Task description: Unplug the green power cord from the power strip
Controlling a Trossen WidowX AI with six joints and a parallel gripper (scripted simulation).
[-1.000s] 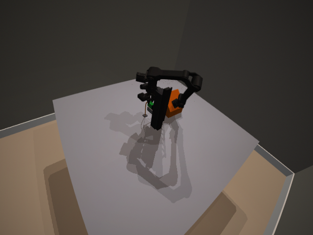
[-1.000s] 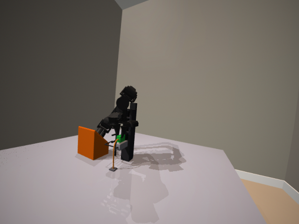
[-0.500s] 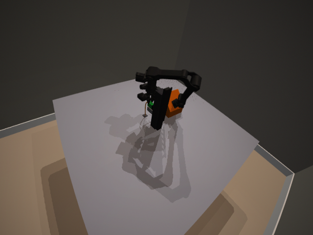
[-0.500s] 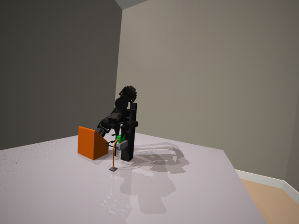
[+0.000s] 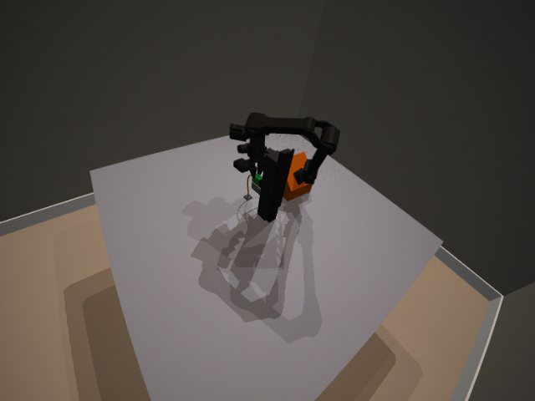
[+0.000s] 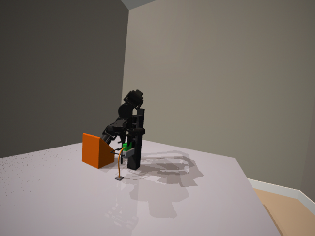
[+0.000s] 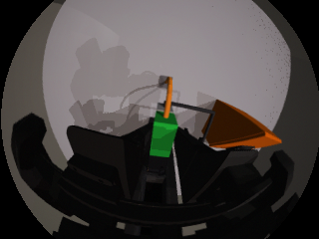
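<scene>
The green plug is 3 cm to the left of my gripper tip. The rest, counted from my gripper tip: grey anchor 15 cm below, 4 cm to the right; then post 13 cm to the left, 2 cm above.
</scene>
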